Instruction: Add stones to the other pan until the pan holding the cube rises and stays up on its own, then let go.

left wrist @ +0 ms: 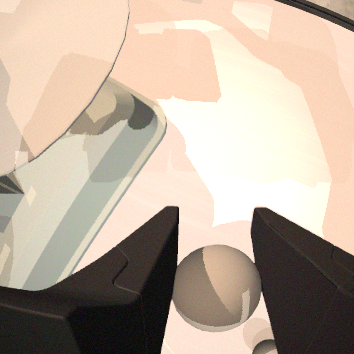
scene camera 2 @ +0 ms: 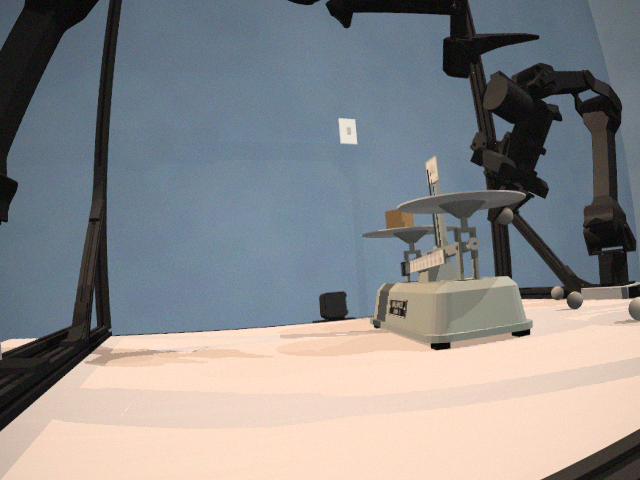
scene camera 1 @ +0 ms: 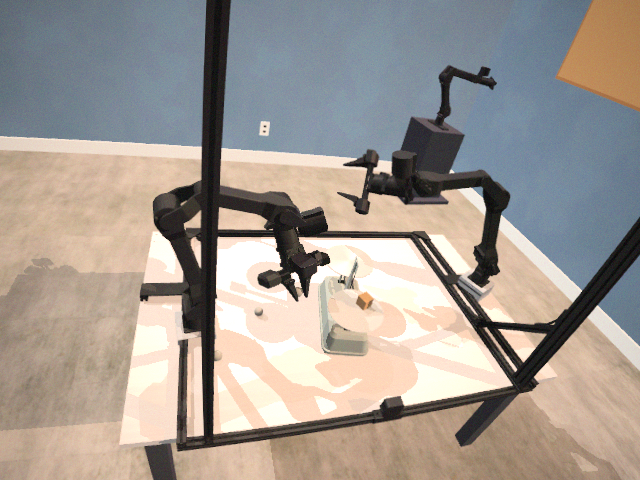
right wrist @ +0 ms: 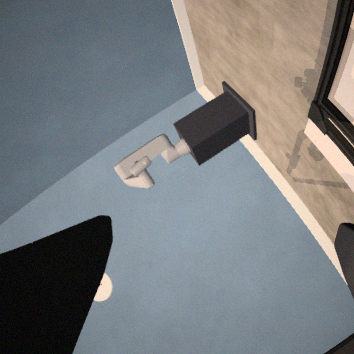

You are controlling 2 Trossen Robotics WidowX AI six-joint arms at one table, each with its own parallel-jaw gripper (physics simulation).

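Observation:
The balance stands mid-table. The orange cube sits on its nearer pan in scene camera 1; in scene camera 2 that pan is the lower one. The other pan is higher; no stone shows on it. My left gripper is shut on a grey stone and holds it above the table, left of the balance in scene camera 1. My right gripper is open, high beyond the table's back edge in scene camera 1.
Loose grey stones lie on the table beside the left arm. Black frame rails edge the table, and an upright post crosses scene camera 1. A small black box sits at the frame.

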